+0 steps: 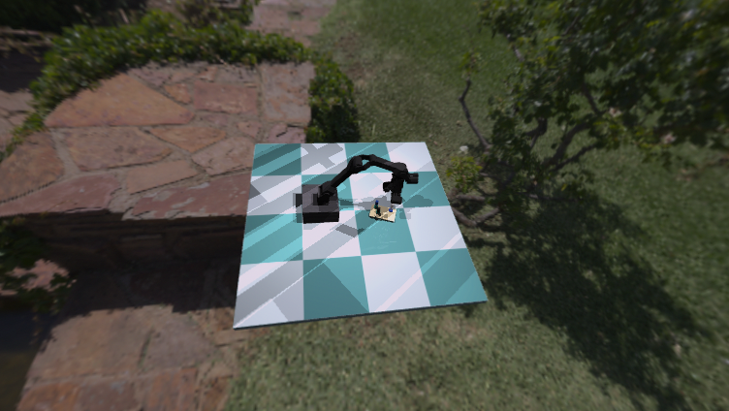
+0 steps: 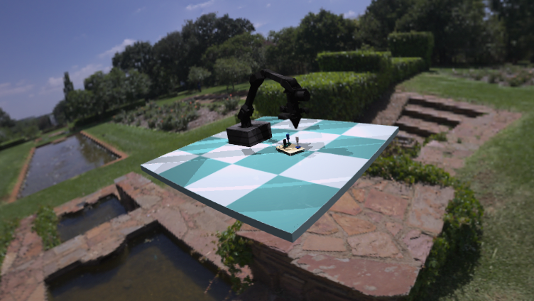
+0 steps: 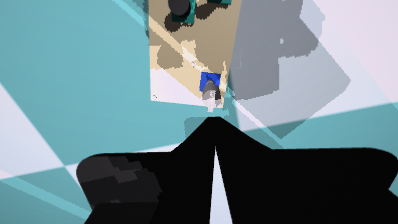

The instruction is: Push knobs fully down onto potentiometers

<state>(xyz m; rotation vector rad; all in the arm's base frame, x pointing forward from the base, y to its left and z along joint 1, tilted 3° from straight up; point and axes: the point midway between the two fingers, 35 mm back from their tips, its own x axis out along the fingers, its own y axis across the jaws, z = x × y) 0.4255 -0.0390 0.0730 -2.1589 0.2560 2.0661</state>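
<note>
Right now the blue potentiometer is 80 mm below my gripper tip.
</note>
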